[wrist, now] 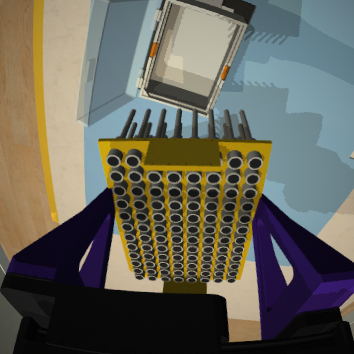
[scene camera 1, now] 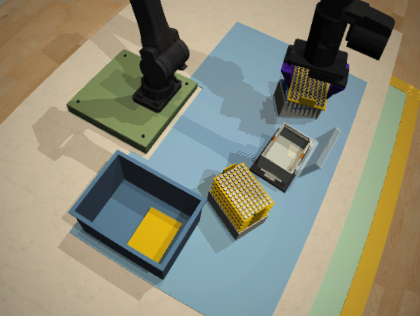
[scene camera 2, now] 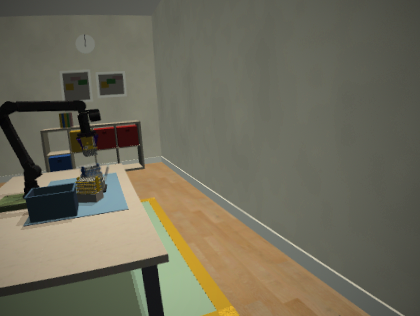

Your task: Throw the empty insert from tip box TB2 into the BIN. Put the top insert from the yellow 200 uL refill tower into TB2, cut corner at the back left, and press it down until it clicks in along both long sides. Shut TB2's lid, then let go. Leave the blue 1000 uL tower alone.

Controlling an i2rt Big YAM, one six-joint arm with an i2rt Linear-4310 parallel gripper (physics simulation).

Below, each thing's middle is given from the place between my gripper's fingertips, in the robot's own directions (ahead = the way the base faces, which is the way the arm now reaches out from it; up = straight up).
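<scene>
From my hand: clear lid [scene camera 1: 315,157], 8 cm ahead, 1 cm to the right, 14 cm below. Blue bin [scene camera 1: 112,207], 19 cm behind my hand, 34 cm to the right, 19 cm below.
</scene>
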